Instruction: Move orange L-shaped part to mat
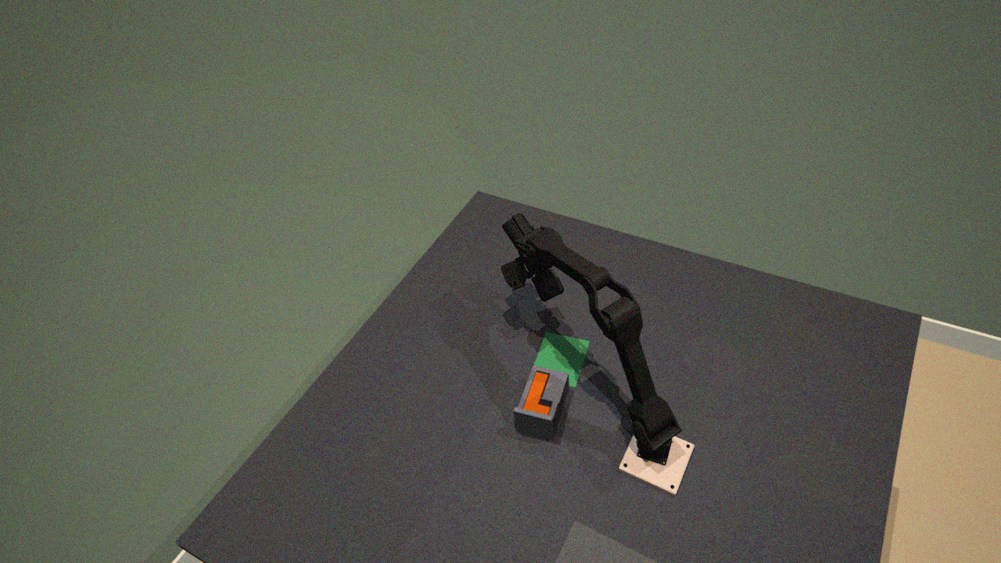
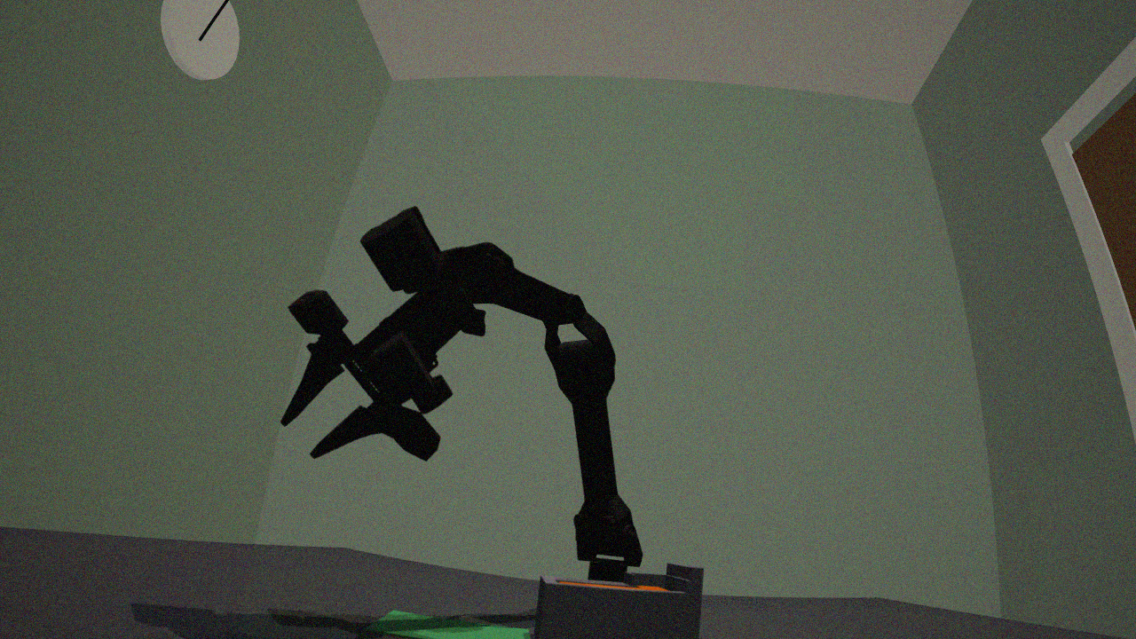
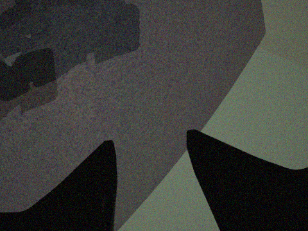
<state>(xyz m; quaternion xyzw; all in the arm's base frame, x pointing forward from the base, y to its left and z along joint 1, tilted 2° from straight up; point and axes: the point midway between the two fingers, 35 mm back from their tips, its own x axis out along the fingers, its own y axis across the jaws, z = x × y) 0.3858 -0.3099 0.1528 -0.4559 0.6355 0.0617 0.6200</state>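
Right now the orange L-shaped part is 11 cm behind my gripper tip, 32 cm to the left of it and 11 cm below it. The rest, counted from my gripper tip: green mat: 11 cm behind, 15 cm to the left, 17 cm below.
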